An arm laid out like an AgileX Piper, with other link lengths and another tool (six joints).
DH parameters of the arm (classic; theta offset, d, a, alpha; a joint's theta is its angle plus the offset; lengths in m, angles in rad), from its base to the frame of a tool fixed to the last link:
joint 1: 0 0.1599 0 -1.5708
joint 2: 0.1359 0 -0.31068 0
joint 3: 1.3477 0 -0.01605 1.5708
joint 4: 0 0.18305 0 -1.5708
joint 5: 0 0 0 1.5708
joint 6: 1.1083 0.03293 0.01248 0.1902
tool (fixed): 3.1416 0.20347 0 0
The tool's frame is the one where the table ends.
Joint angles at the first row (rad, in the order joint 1, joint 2, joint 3, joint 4, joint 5, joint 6):
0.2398, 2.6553, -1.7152, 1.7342, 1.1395, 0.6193
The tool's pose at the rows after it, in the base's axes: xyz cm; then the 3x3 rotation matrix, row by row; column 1 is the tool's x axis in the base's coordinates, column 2 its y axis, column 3 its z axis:
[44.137 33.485 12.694], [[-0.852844 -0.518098 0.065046], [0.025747 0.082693 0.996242], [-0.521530 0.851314 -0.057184]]
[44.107 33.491 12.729], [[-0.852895 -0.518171 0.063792], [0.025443 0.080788 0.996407], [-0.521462 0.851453 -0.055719]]
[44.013 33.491 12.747], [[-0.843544 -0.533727 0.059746], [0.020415 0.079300 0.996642], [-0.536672 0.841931 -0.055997]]
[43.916 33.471 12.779], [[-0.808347 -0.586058 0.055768], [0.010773 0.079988 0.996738], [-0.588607 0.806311 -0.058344]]
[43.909 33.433 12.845], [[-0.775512 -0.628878 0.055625], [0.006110 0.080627 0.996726], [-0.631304 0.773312 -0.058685]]
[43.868 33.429 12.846], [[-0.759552 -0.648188 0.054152], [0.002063 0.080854 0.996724], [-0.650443 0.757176 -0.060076]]
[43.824 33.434 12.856], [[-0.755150 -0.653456 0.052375], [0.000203 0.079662 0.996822], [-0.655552 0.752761 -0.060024]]
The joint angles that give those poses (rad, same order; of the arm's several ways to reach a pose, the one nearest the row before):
0.2398, 2.6553, -1.7152, 1.7342, 1.1403, 0.6262
0.2398, 2.6553, -1.7152, 1.7342, 1.1423, 0.6262
0.2395, 2.6553, -1.7152, 1.7342, 1.1444, 0.6076
0.2387, 2.6553, -1.7152, 1.7417, 1.1444, 0.5412
0.2376, 2.6553, -1.7152, 1.7517, 1.1444, 0.4837
0.2374, 2.6553, -1.7152, 1.7546, 1.1444, 0.4574
0.2374, 2.6553, -1.7152, 1.7545, 1.1456, 0.4504

